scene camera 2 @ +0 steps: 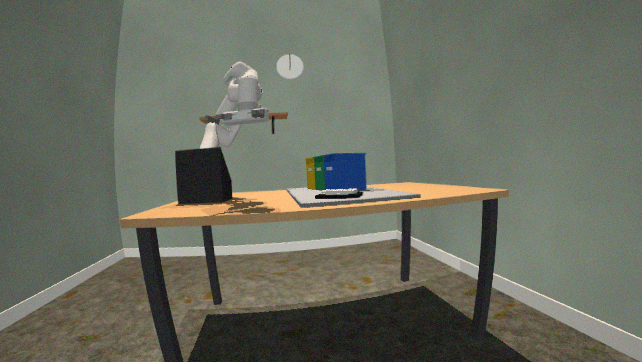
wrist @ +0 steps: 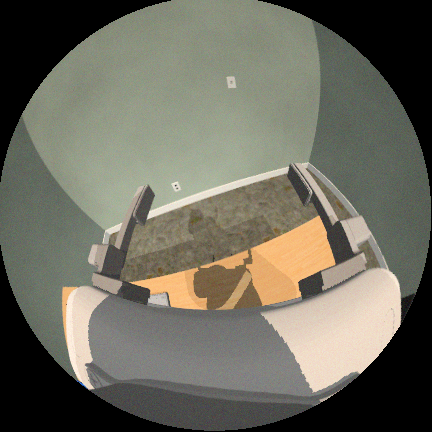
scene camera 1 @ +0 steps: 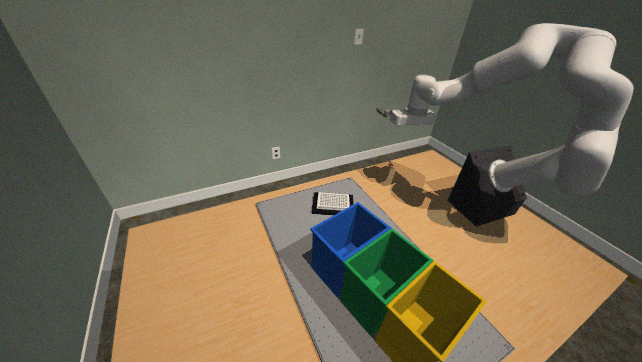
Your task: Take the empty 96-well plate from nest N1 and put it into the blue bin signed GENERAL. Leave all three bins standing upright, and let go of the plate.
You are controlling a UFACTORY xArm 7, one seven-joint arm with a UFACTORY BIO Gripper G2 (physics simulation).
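Places are measured from the arm's base along level axes (x ahead, y left, z up), in metres.
Pixels of known places: hand, tool point: [scene camera 2: 231, 116] [wrist: 217, 190]; arm's base, link origin: [scene camera 2: 203, 166] [scene camera 1: 500, 176].
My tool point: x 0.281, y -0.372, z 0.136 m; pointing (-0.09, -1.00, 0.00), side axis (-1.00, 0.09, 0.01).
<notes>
For each thing: its top centre in the pictures, then the offset to it from my tool point. Level surfaces: height alone.
- white 96-well plate, top centre: [scene camera 2: 339, 189] [scene camera 1: 333, 200] dy +0.217, dx +0.346, dz -0.264 m
- blue bin, top centre: [scene camera 1: 351, 228] [scene camera 2: 344, 154] dy +0.500, dx +0.400, dz -0.110 m
- green bin, top centre: [scene camera 1: 389, 261] [scene camera 2: 332, 155] dy +0.621, dx +0.349, dz -0.110 m
- yellow bin, top centre: [scene camera 1: 438, 303] [scene camera 2: 322, 157] dy +0.743, dx +0.299, dz -0.110 m
- grey perforated board, surface height: dz -0.290 m
- wooden table, surface height: dz -0.303 m
The white 96-well plate [scene camera 1: 333, 201] [scene camera 2: 340, 191] lies flat on the black nest [scene camera 1: 316, 208] [scene camera 2: 338, 196], beside the blue bin [scene camera 1: 327, 261] [scene camera 2: 346, 171]. The blue bin stands upright, and some of its inner floor shows in the first scene view. The green bin [scene camera 1: 362, 299] [scene camera 2: 319, 173] and yellow bin [scene camera 1: 404, 334] [scene camera 2: 310, 174] stand upright in a row with it. Small pale labels on the bins are too small to read. My gripper [scene camera 1: 406, 114] [scene camera 2: 235, 118] [wrist: 222, 193] is wide open and empty, high above the table, away from plate and bins. The plate does not show in the wrist view.
The grey perforated board [scene camera 1: 295, 218] [scene camera 2: 400, 194] [wrist: 159, 299] bears the nest and bins on the wooden table [scene camera 1: 200, 280] [scene camera 2: 450, 190] [wrist: 310, 240]. The black robot base [scene camera 1: 480, 195] [scene camera 2: 202, 176] stands at the table's side. A wooden shelf [scene camera 2: 280, 116] is on the wall behind the arm.
</notes>
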